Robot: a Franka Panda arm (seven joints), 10 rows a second.
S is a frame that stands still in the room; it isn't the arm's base.
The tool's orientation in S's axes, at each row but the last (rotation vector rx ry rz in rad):
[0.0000 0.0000 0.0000]
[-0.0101 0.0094 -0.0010]
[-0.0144 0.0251 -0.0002]
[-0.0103 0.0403 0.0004]
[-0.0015 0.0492 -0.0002]
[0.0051 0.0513 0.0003]
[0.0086 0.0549 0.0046]
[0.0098 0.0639 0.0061]
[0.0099 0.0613 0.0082]
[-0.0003 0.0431 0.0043]
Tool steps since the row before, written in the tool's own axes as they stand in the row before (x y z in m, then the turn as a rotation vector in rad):
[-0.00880 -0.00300 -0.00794 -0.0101 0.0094 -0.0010]
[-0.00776 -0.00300 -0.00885 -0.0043 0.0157 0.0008]
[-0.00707 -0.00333 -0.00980 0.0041 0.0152 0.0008]
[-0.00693 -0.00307 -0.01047 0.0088 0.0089 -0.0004]
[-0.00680 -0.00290 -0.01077 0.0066 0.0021 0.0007]
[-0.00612 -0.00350 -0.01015 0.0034 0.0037 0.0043]
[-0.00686 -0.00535 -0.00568 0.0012 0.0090 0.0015]
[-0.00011 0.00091 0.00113 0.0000 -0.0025 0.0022]
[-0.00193 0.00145 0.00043 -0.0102 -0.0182 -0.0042]
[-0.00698 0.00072 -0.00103 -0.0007 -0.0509 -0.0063]
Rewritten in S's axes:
[-0.00880 -0.00300 -0.00794 -0.0101 0.0094 -0.0010]
[-0.00785 -0.00308 -0.00875 -0.0043 0.0157 0.0007]
[-0.00731 -0.00347 -0.00957 0.0041 0.0152 0.0005]
[-0.00734 -0.00318 -0.01015 0.0088 0.0089 -0.0008]
[-0.00732 -0.00291 -0.01042 0.0066 0.0021 0.0004]
[-0.00663 -0.00345 -0.00984 0.0036 0.0037 0.0041]
[-0.00714 -0.00533 -0.00534 0.0012 0.0090 0.0015]
[-0.00004 0.00090 0.00114 0.0002 -0.0025 0.0022]
[-0.00191 0.00143 0.00056 -0.0103 -0.0182 -0.0038]
[-0.00702 0.00069 -0.00073 -0.0008 -0.0509 -0.0063]

